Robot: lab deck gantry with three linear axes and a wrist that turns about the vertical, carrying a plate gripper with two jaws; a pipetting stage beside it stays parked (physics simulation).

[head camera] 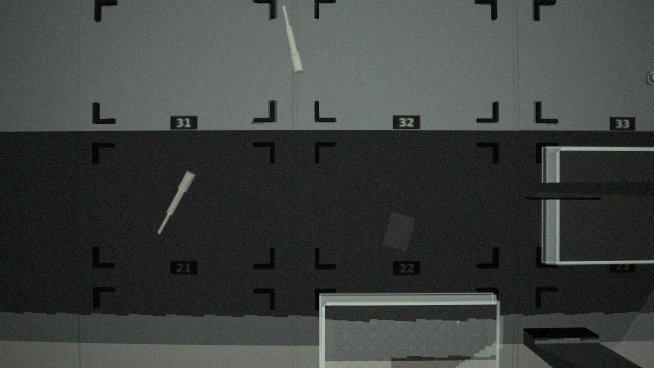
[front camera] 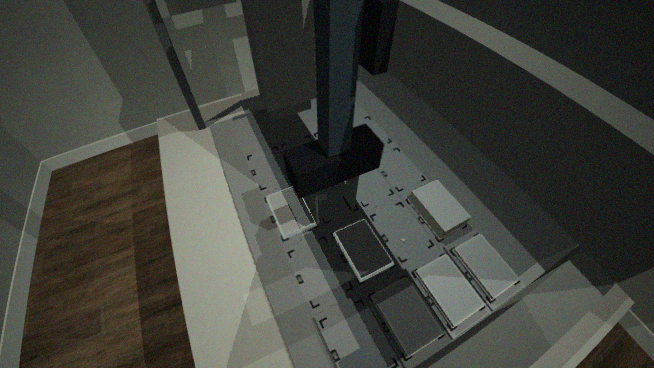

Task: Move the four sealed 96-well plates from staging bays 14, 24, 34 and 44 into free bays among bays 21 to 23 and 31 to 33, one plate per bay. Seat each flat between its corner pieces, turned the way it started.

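A clear sealed plate lies flat in bay 23, between its corner pieces as far as they show. Three sealed plates sit in the near column in the front view: a dark, shaded one in bay 24, a pale one in bay 34 and another pale one in bay 44. The gripper holds nothing. Its jaws stand closer together than a plate is wide, above the deck, one over the bay 23 plate in the head view, the other over row 1. Bays 21, 22, 31 and 32 hold no plate.
Another clear plate sits in bay 12. A taller pale item stands at bay 43. White pipette tips lie in bay 21 and between bays 31 and 32. A small flat scrap lies in bay 22.
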